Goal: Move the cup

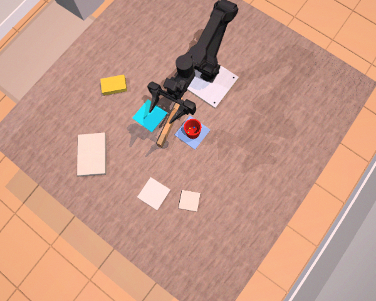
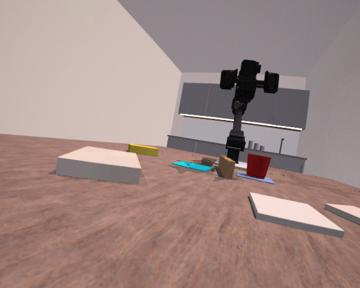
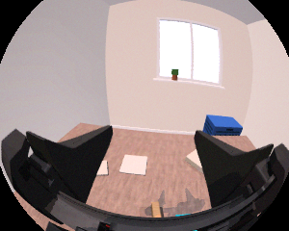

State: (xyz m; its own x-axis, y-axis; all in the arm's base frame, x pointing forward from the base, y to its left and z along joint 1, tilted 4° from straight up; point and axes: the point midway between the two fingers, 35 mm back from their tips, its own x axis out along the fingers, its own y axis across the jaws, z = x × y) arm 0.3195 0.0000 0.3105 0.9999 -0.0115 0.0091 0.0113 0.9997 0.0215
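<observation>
The red cup is 270 mm below my gripper tip, 100 mm behind it and 70 mm to the left of it. The rest, counted from my gripper tip: teal pad (310 mm below, 130 mm to the right, 80 mm behind); then blue pad (310 mm below, 100 mm behind, 70 mm to the left); then wooden bar (290 mm below, 90 mm behind, 30 mm to the right).
</observation>
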